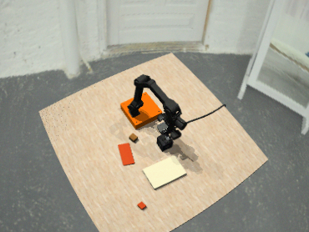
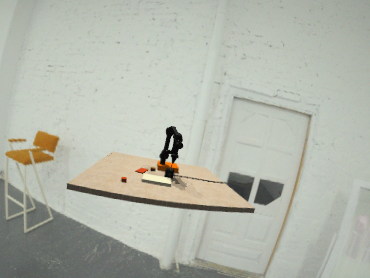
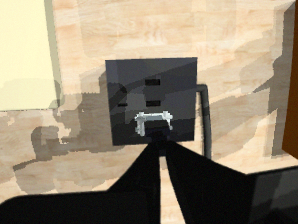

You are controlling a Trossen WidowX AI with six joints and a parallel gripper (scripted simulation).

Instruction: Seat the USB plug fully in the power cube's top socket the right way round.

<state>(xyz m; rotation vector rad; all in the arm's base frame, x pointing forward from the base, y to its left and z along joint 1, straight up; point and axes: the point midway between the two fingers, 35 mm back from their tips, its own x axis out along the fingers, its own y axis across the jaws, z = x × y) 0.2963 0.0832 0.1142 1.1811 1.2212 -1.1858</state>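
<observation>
Right now the black USB plug is 2 cm below my gripper tip. From my gripper tip the other things lie so: small red square: 33 cm ahead, 36 cm to the right, 12 cm below; red-orange flat block: 5 cm behind, 27 cm to the right, 13 cm below; cream flat pad: 18 cm ahead, 12 cm to the right, 12 cm below.
</observation>
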